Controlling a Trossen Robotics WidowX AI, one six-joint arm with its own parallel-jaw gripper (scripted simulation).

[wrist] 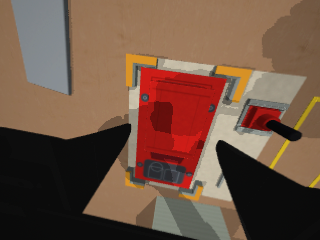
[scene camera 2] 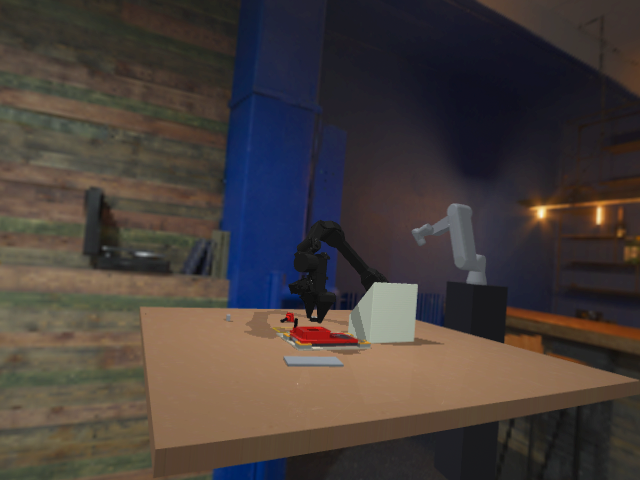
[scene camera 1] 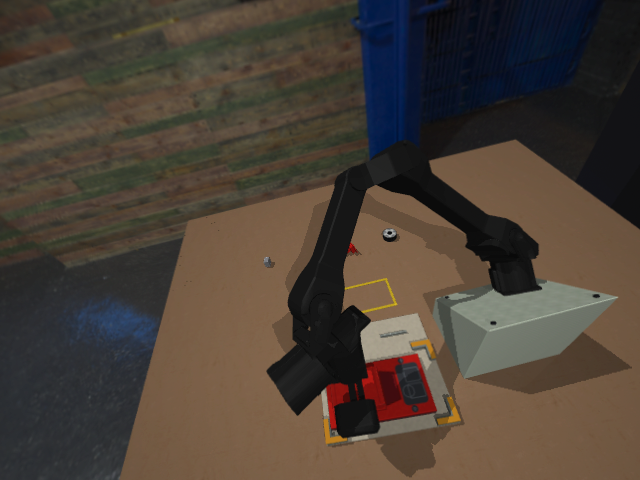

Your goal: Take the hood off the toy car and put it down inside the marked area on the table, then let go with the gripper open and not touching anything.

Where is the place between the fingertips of my gripper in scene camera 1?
354,384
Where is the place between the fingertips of my gripper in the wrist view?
173,135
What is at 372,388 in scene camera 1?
A hood.
